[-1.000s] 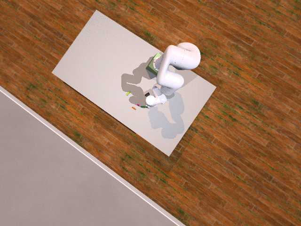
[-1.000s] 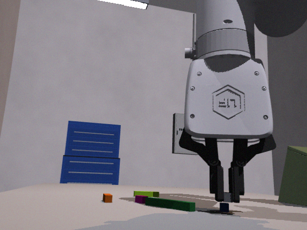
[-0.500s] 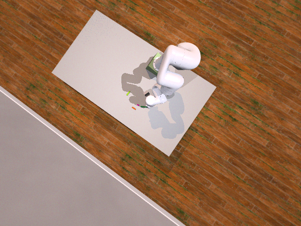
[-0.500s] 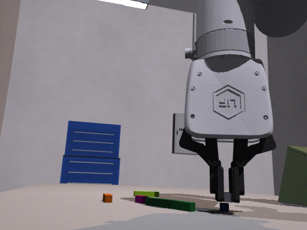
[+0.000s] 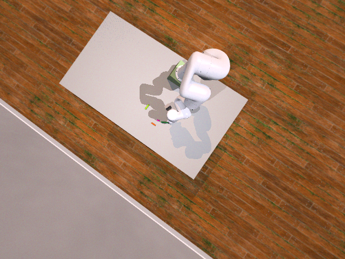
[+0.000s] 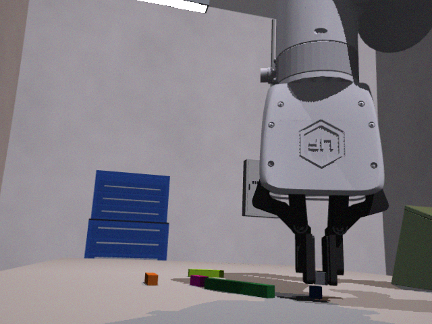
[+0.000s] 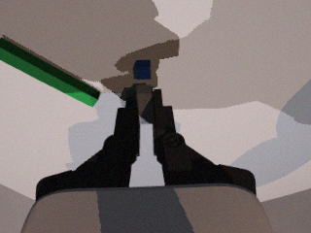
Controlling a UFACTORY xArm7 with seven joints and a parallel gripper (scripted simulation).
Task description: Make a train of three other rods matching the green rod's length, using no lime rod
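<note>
My hand is 30 mm above the blue rod, 20 mm to the left of it and 10 mm past it. From my hand the other things lie so: magenta rod 100 mm to the right, 90 mm ahead, 30 mm below; grey rod 20 mm below; green rod 60 mm ahead, 40 mm to the right, 30 mm below.
</note>
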